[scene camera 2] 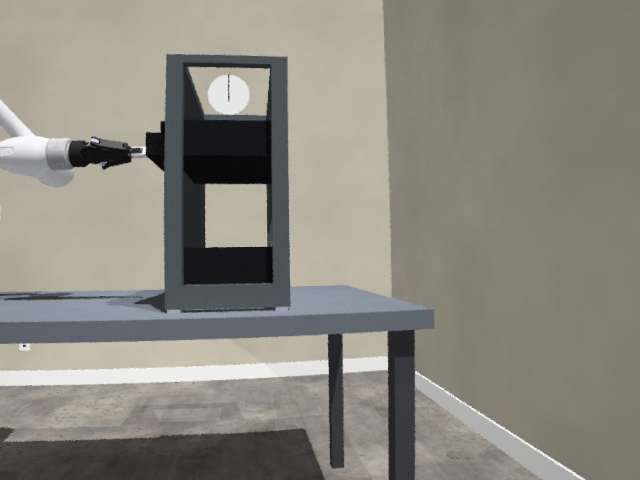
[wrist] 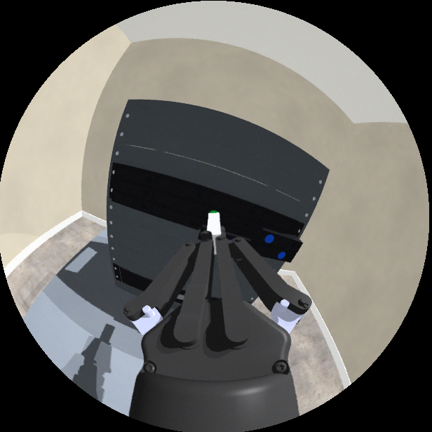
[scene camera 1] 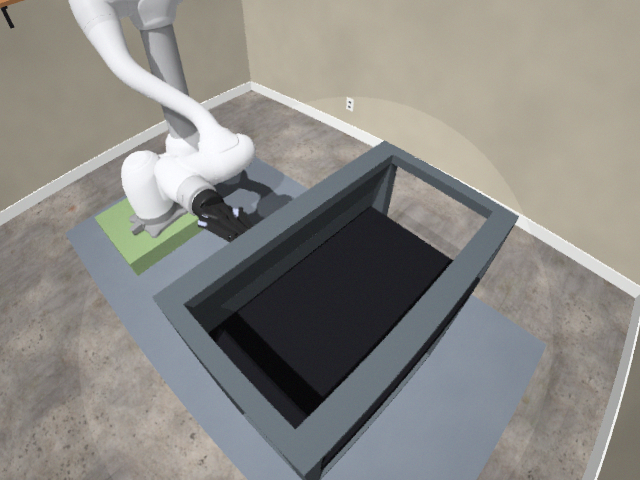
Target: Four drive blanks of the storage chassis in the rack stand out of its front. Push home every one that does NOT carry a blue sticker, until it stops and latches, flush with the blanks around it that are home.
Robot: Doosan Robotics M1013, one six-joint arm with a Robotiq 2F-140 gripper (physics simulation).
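Pixels of known places: arm's base at its link origin: [scene camera 1: 159,215].
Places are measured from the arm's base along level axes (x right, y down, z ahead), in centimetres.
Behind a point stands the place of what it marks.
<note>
The black storage chassis [scene camera 1: 351,289] @[x 9.6, y -39.8, z 88.6 cm] [scene camera 2: 227,136] @[x 34.6, y -35.7, z 86.3 cm] [wrist: 150,191] sits in the grey rack [scene camera 1: 273,229] @[x 16.1, y -55.3, z 77.6 cm] [scene camera 2: 174,206] @[x 35.3, y -18.3, z 73.8 cm] [wrist: 200,130]. In the wrist view a black block of blanks [wrist: 293,246] stands out at the chassis's right end, with two blue stickers [wrist: 269,239] [wrist: 281,255]. A protruding blank [scene camera 2: 155,144] @[x 31.0, y -33.8, z 69.2 cm] shows in side view in scene camera 2. My gripper [scene camera 2: 139,151] [wrist: 214,220] is shut and empty, its white fingertips pointing at the chassis front. A green spot [wrist: 214,212] shows just beyond the tips. Contact cannot be told. My fingers hide part of the front; the rack hides the tips in scene camera 1.
The rack stands on the blue-grey table [scene camera 1: 439,423] @[x 7.4, y 6.4, z 120.8 cm] [scene camera 2: 361,304] @[x 37.1, y 6.5, z 119.8 cm]. The arm's base stands on a green block [scene camera 1: 124,232] @[x 13.9, y -0.2, z -4.9 cm] in front of the rack. A second black unit [scene camera 2: 227,266] @[x 34.0, y -4.1, z 86.2 cm] sits low in the rack. Grey panels lie above and below the chassis front.
</note>
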